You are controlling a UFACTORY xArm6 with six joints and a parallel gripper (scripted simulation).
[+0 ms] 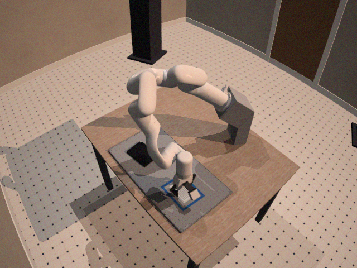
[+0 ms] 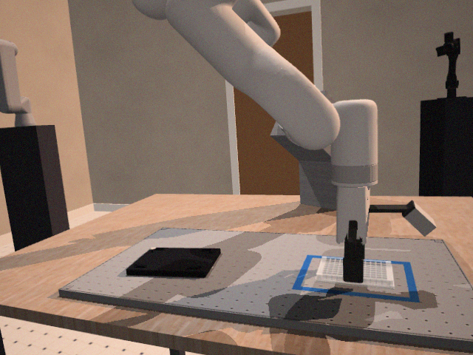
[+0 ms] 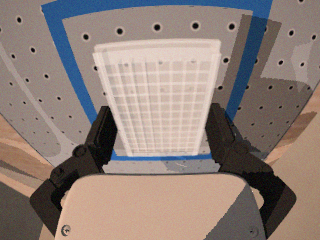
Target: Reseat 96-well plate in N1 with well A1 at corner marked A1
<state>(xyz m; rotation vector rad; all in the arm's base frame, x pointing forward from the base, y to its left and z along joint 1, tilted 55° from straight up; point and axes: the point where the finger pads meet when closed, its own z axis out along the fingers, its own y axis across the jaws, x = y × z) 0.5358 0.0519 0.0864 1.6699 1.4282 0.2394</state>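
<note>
Now: the 96-well plate 1 cm below my hand. The rest, counted from my hand: black plate nest N1: 33 cm to the right, 12 cm behind, 1 cm below.
</note>
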